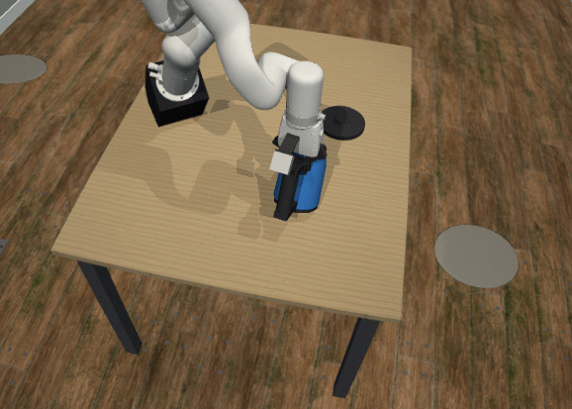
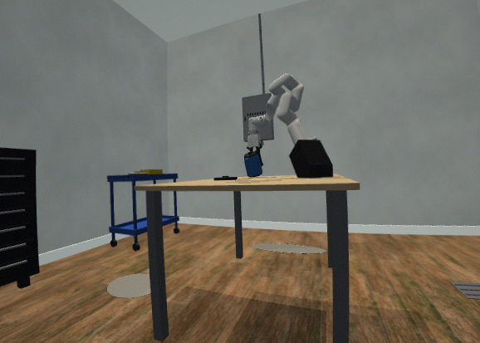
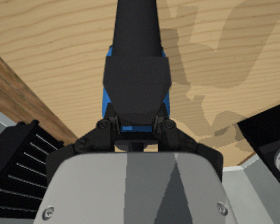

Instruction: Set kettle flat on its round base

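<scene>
Right now the blue kettle is 10 mm to the left of my hand and 60 mm below it. Also, from my hand: round black base 130 mm ahead, 360 mm to the left, 170 mm below.
</scene>
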